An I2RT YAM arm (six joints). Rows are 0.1 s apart.
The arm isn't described. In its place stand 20 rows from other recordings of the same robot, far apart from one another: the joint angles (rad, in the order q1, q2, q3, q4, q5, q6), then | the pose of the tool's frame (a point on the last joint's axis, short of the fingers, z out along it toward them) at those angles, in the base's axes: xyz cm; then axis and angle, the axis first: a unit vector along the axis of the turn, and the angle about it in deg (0 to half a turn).
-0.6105 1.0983 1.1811 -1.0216 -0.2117 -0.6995 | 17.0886 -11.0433 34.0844 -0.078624 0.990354 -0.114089 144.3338
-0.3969 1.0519 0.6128 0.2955 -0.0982 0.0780 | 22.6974 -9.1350 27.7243 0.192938 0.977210 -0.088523 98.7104
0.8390 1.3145 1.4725 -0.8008 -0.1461 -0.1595 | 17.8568 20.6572 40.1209 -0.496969 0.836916 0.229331 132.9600
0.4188 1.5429 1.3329 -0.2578 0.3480 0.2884 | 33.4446 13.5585 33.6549 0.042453 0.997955 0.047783 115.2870
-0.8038 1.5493 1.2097 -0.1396 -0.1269 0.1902 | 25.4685 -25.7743 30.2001 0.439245 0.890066 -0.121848 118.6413
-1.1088 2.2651 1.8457 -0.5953 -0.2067 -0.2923 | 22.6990 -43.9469 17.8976 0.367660 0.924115 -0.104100 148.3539
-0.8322 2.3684 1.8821 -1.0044 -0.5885 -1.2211 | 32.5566 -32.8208 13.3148 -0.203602 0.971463 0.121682 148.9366
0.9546 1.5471 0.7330 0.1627 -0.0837 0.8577 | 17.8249 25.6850 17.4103 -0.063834 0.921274 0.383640 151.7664
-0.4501 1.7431 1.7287 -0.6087 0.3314 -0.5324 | 35.3799 -18.3812 36.7231 0.041381 0.931383 -0.361680 141.7530
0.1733 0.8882 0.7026 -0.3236 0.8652 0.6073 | 19.1924 0.6086 28.4780 0.454579 0.869562 -0.192926 111.5310
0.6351 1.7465 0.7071 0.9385 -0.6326 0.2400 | 26.4608 22.1151 18.2281 -0.390743 0.741163 0.545891 122.6984
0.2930 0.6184 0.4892 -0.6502 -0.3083 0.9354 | 12.3586 4.8567 21.8632 0.238061 0.908104 0.344491 153.4504
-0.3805 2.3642 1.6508 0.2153 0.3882 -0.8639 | 48.3968 -20.8097 13.2619 -0.111715 0.886416 -0.449207 143.7840
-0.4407 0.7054 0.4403 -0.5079 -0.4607 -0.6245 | 13.9670 -4.8374 20.4436 -0.189264 0.981854 -0.011935 128.7347
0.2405 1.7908 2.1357 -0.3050 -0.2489 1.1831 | 38.2819 10.2915 51.4767 0.265857 0.747195 0.609115 121.8982
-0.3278 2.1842 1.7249 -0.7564 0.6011 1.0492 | 42.3454 -16.5269 17.7630 0.660573 0.717579 -0.220734 149.7786
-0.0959 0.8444 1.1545 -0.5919 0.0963 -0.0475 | 16.3693 -1.9185 41.2329 0.060052 0.993040 -0.101313 106.8602
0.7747 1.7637 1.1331 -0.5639 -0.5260 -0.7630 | 23.2169 25.2266 17.9150 -0.705916 0.658590 0.260658 159.3640
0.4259 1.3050 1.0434 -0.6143 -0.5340 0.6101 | 23.8247 12.7983 28.2447 -0.006128 0.923626 0.383246 161.2941
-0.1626 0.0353 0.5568 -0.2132 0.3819 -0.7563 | 3.8008 -1.9680 32.9375 -0.030604 0.797892 -0.602023 97.2856
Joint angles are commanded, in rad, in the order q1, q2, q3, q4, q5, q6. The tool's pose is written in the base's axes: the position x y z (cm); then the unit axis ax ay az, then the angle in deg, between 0 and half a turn. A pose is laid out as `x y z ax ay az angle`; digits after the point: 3 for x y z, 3 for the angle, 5 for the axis.
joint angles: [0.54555 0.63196 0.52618 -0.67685 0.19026 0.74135]
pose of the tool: 11.822 6.388 22.642 0.13512 0.97605 0.17048 137.995
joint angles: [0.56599 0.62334 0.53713 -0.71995 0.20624 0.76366]
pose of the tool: 11.385 6.370 22.775 0.13806 0.97671 0.16422 138.906
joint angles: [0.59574 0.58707 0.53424 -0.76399 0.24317 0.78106]
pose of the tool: 10.607 6.155 22.759 0.13883 0.97810 0.15509 138.556
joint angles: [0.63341 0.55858 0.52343 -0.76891 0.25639 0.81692]
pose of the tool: 10.071 6.275 22.668 0.14116 0.97556 0.16837 138.257
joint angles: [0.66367 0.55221 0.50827 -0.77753 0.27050 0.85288]
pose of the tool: 9.756 6.422 22.187 0.14541 0.97485 0.16891 139.079
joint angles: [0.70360 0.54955 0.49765 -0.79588 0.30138 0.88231]
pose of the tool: 9.385 6.577 21.762 0.14429 0.97644 0.16046 139.585
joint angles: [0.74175 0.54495 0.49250 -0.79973 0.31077 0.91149]
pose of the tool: 9.073 6.837 21.621 0.14113 0.97572 0.16752 140.016
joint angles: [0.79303 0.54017 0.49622 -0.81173 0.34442 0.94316]
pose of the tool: 8.679 7.099 21.728 0.13748 0.97584 0.16983 139.595
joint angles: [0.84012 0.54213 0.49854 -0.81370 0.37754 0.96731]
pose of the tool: 8.407 7.415 21.801 0.13228 0.97625 0.17158 138.980
